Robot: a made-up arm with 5 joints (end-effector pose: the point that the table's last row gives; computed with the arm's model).
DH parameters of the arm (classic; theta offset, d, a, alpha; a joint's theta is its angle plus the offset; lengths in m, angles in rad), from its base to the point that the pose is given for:
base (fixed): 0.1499 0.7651 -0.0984 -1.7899
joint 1: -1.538 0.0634 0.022 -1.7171
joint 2: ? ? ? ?
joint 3: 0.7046 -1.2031 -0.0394 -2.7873
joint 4: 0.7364 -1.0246 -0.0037 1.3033
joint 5: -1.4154 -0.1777 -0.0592 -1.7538
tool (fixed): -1.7 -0.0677 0 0
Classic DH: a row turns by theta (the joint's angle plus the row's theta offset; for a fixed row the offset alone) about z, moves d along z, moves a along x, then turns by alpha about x.
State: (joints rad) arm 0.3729 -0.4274 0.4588 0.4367 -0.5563
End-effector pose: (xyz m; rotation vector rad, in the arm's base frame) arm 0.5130 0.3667 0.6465 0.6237 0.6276 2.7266
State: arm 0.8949 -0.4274 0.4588 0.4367 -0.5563
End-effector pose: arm 0.4100 0.2804 0.3320 1.3002 0.7717 2.4299
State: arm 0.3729 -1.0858 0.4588 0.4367 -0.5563
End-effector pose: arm 0.4254 0.3497 0.4169 0.4934 1.5463 2.4959
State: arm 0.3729 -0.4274 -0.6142 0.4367 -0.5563
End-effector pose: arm 0.3949 0.1652 0.2689 1.7956 0.6538 1.8324
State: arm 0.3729 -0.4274 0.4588 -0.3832 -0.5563
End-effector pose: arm 0.5315 0.4695 0.7512 0.3119 -0.2858 -2.9529
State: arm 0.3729 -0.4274 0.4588 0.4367 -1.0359
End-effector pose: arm 0.5246 0.4020 0.6668 0.6190 -0.0603 2.7739
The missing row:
joint 2: 0.2215 0.2341 -0.0016 -1.5708
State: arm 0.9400 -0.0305 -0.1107 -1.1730 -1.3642
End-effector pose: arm 0.5584 0.2509 0.4234 -0.2080 1.6383 -2.6447
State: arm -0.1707 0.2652 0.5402 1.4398 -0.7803
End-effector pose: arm 0.3145 0.2490 1.0647 1.1322 -0.4845 2.4075
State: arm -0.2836 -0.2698 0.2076 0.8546 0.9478
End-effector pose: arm 0.3988 0.2441 1.0047 0.5998 2.2053 1.7641
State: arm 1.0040 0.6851 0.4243 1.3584 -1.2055
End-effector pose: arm 0.4459 0.0222 0.4693 1.6651 -0.8265 0.9265
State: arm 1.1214 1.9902 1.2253 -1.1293 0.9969
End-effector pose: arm -0.1159 -0.5288 0.8152 0.0897 0.5849 0.3961
